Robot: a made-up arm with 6 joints.
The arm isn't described. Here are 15 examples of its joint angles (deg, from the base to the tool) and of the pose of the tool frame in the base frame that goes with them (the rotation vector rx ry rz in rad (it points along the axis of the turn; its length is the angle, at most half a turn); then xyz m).
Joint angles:
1: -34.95 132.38 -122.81 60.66 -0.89 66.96
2: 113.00 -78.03 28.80 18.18 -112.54 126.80
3: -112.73 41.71 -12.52 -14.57 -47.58 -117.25
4: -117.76 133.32 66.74 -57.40 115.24 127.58
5: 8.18 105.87 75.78 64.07 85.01 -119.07
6: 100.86 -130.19 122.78 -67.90 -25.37 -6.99
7: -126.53 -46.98 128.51 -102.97 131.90 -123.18
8: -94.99 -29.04 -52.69 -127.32 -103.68 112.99
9: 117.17 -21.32 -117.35 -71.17 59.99 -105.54
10: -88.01 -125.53 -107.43 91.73 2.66 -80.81
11: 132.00 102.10 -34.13 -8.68 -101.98 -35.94
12: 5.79 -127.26 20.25 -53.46 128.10 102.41
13: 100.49 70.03 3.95 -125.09 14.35 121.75
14: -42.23 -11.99 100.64 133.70 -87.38 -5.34
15: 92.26 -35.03 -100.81 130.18 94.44 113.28
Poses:
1: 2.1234 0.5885 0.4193 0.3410 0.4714 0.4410
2: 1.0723 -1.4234 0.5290 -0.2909 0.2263 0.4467
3: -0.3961 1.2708 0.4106 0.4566 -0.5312 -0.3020
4: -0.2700 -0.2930 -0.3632 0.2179 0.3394 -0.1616
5: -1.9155 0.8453 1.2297 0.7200 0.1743 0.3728
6: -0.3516 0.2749 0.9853 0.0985 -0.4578 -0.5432
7: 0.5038 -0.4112 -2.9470 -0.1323 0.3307 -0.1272
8: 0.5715 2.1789 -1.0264 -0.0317 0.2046 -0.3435
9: -0.8847 -0.1895 -0.6023 -0.4104 -0.5043 0.5549
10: -0.6627 -2.3666 1.3962 -0.1079 0.4710 0.3824
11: 0.2308 -1.3668 0.2656 0.8813 -0.5314 0.2139
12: 1.8283 -1.7437 0.9196 -0.4649 0.2937 0.2596
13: -0.3841 -1.0799 2.6824 0.1407 -0.1864 0.1333
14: 1.6638 -0.1764 -0.2705 0.2818 0.5286 -0.2576
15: -2.4617 -0.7748 -0.1431 -0.0453 -0.1257 0.3206
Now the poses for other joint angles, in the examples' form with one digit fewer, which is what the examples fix.
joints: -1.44 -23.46 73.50 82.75 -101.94 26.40
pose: 1.040 0.336 0.174 -0.130 0.623 -0.439
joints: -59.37 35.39 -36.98 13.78 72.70 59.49
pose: -1.947 -0.542 -0.785 0.298 -0.392 -0.244
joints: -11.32 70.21 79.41 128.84 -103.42 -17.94
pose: 1.876 -0.275 1.702 -0.036 0.678 0.088
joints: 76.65 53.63 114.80 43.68 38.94 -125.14
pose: -0.450 0.310 1.606 0.667 0.196 -0.027
